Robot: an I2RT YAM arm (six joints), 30 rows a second.
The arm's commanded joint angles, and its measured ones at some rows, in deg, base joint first. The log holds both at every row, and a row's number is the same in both.
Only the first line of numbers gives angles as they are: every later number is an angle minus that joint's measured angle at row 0.
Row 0, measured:
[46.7 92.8 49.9 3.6 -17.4 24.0]
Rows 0 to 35, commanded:
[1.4 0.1 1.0 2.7 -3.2 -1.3]
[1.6 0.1 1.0 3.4 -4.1 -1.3]
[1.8 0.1 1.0 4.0 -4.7 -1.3]
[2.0 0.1 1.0 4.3 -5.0 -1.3]
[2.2 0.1 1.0 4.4 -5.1 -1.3]
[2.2 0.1 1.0 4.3 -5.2 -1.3]
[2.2 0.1 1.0 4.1 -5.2 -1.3]
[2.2 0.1 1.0 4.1 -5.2 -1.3]
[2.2 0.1 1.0 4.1 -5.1 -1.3]
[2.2 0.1 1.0 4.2 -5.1 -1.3]
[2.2 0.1 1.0 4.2 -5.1 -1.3]
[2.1 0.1 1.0 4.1 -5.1 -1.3]
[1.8 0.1 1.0 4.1 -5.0 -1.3]
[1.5 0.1 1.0 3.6 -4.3 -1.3]
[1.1 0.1 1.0 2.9 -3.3 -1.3]
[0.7 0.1 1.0 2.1 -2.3 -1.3]
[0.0 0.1 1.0 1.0 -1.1 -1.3]
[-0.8 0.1 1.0 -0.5 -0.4 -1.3]
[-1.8 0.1 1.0 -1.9 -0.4 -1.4]
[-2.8 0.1 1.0 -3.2 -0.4 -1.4]
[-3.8 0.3 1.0 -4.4 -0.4 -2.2]
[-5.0 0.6 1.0 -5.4 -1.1 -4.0]
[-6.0 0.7 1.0 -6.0 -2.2 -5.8]
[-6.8 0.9 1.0 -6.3 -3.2 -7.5]
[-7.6 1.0 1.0 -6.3 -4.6 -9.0]
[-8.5 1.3 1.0 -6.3 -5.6 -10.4]
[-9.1 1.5 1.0 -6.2 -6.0 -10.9]
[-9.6 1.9 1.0 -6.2 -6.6 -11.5]
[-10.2 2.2 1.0 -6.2 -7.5 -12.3]
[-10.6 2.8 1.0 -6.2 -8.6 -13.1]
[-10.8 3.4 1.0 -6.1 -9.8 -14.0]
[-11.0 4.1 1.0 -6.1 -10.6 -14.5]
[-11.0 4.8 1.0 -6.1 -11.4 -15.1]
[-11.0 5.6 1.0 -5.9 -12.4 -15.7]
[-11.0 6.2 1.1 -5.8 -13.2 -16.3]
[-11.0 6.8 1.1 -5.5 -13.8 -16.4]
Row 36, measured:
[-10.5 5.1 0.1 -5.9 -9.5 -12.9]
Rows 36 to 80, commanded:
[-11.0 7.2 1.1 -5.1 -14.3 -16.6]
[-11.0 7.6 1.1 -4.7 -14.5 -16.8]
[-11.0 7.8 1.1 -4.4 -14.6 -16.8]
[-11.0 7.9 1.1 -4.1 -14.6 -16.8]
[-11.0 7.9 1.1 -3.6 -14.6 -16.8]
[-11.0 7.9 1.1 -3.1 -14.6 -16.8]
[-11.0 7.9 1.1 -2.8 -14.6 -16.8]
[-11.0 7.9 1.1 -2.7 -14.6 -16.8]
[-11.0 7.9 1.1 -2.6 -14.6 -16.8]
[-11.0 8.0 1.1 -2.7 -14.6 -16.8]
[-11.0 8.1 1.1 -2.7 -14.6 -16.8]
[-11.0 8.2 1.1 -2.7 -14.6 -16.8]
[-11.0 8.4 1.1 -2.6 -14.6 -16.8]
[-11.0 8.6 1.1 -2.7 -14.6 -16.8]
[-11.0 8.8 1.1 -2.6 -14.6 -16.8]
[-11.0 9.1 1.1 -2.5 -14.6 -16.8]
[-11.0 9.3 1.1 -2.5 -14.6 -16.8]
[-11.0 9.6 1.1 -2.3 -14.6 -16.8]
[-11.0 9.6 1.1 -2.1 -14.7 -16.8]
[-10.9 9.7 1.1 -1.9 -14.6 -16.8]
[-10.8 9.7 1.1 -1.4 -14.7 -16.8]
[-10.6 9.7 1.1 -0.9 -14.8 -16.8]
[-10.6 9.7 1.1 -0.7 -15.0 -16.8]
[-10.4 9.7 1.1 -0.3 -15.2 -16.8]
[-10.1 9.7 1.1 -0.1 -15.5 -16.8]
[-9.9 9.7 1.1 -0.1 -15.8 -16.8]
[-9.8 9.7 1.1 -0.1 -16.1 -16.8]
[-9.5 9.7 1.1 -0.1 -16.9 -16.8]
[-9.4 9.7 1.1 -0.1 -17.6 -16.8]
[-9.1 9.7 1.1 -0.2 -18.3 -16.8]
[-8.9 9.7 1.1 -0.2 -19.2 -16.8]
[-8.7 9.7 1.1 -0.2 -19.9 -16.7]
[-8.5 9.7 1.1 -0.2 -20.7 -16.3]
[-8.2 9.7 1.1 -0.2 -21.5 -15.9]
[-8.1 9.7 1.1 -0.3 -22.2 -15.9]
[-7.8 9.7 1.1 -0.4 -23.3 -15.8]
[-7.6 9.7 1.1 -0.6 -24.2 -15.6]
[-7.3 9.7 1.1 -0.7 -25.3 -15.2]
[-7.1 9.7 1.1 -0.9 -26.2 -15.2]
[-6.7 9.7 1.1 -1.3 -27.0 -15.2]
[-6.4 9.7 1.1 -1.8 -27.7 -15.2]
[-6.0 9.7 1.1 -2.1 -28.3 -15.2]
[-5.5 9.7 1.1 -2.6 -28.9 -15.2]
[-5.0 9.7 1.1 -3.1 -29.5 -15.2]
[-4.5 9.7 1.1 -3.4 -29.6 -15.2]
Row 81, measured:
[-6.0 9.1 0.1 -2.9 -25.8 -15.3]
